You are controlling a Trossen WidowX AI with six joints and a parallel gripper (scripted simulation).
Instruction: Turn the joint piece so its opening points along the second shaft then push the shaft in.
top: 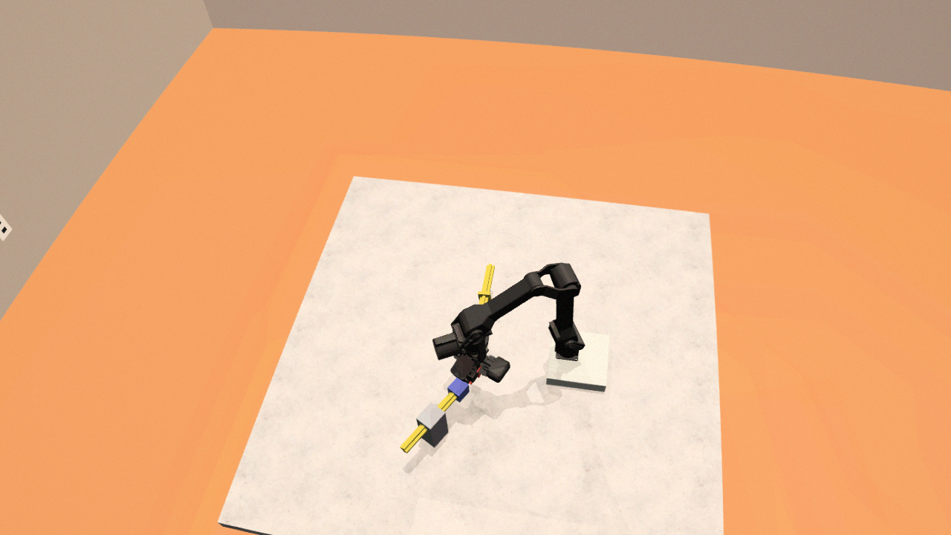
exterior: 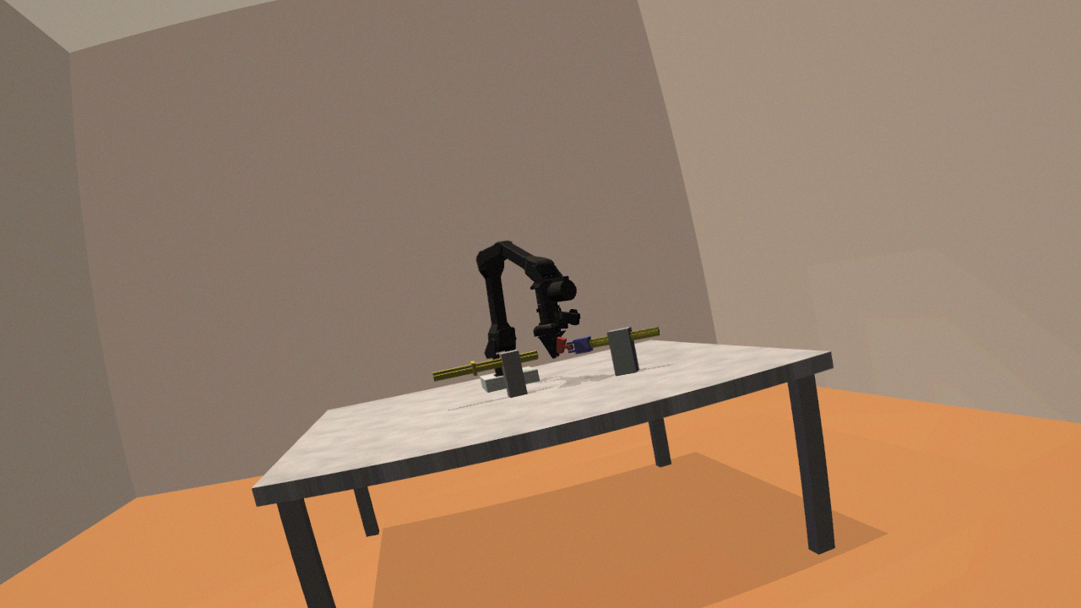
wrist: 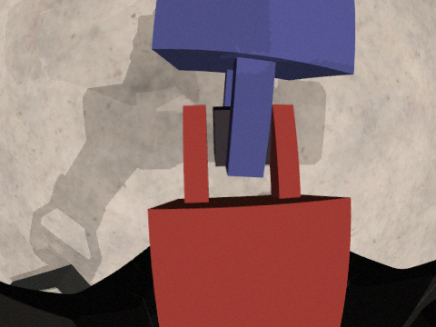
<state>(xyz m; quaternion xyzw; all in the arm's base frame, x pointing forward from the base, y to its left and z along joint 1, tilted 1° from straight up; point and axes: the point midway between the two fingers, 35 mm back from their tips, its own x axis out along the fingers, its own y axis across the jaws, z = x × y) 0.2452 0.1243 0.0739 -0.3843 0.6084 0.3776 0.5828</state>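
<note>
My gripper tip is now 1 cm short of the red joint piece, 2 cm to the right of it and 3 cm below it.
</note>
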